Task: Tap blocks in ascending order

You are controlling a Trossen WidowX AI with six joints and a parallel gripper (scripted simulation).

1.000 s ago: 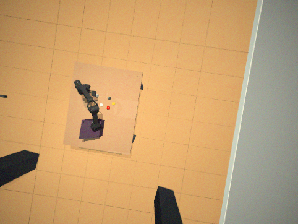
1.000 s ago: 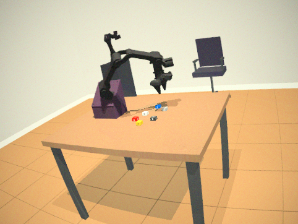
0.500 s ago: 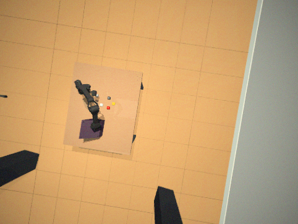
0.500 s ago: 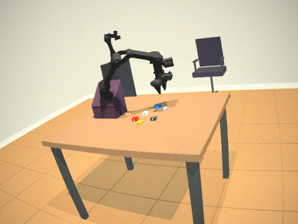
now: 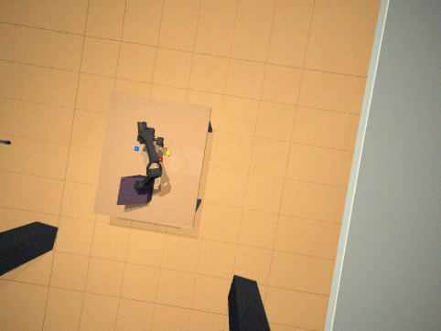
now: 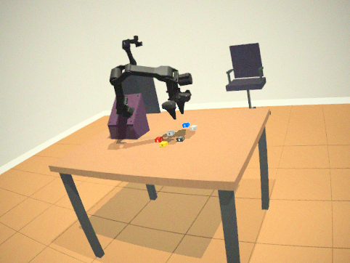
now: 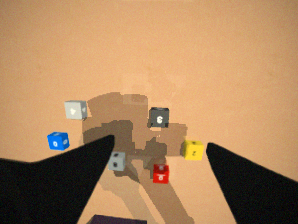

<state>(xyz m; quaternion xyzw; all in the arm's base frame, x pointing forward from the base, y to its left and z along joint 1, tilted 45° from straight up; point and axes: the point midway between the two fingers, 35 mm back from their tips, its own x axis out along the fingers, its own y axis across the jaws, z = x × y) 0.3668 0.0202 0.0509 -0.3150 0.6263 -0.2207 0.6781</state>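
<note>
Now: gripper tip 100 mm past the blue block, 200 mm to the right of it and 120 mm above it. The rest, counted from my gripper tip: black block: 10 mm behind, 120 mm below; then red block: 140 mm behind, 30 mm to the right, 120 mm below; then yellow block: 70 mm behind, 80 mm to the right, 120 mm below.
</note>
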